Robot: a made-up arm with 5 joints.
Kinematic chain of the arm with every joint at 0, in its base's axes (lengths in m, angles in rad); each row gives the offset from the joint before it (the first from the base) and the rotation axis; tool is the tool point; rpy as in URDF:
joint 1: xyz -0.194 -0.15 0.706 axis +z
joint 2: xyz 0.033 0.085 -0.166 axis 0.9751 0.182 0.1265
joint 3: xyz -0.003 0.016 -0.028 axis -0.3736 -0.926 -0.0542
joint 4: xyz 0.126 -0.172 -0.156 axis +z
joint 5: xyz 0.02 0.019 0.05 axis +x
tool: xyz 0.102 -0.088 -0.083 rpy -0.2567 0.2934 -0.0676
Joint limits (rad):
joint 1: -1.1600..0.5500
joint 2: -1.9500..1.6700
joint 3: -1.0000..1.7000
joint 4: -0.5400..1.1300
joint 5: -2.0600..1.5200
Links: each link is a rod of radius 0.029 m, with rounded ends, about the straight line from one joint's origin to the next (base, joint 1, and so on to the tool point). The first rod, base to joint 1, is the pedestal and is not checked.
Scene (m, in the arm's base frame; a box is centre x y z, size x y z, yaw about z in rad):
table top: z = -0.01
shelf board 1: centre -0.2 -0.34 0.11 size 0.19 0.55 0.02 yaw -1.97
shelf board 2: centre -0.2 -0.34 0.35 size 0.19 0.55 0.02 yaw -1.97
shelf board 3: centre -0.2 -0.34 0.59 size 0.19 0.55 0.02 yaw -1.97
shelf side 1: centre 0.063 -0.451 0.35 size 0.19 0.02 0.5 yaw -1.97
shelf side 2: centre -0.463 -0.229 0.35 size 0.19 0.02 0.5 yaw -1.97
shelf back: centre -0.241 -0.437 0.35 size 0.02 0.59 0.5 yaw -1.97
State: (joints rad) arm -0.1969 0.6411 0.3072 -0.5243 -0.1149
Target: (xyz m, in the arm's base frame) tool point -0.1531 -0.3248 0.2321
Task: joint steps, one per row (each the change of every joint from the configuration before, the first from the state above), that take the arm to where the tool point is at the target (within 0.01 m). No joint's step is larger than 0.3 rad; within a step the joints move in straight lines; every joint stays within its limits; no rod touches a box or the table.
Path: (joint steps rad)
1: -0.0740 -0.1236 -0.2244 -0.0039 -0.1756
2: -0.0740 -0.1236 -0.2245 -0.0040 -0.1755
3: -0.0741 -0.1237 -0.2244 -0.0039 -0.1756
4: -0.0740 -0.1236 -0.2244 -0.0039 -0.1756

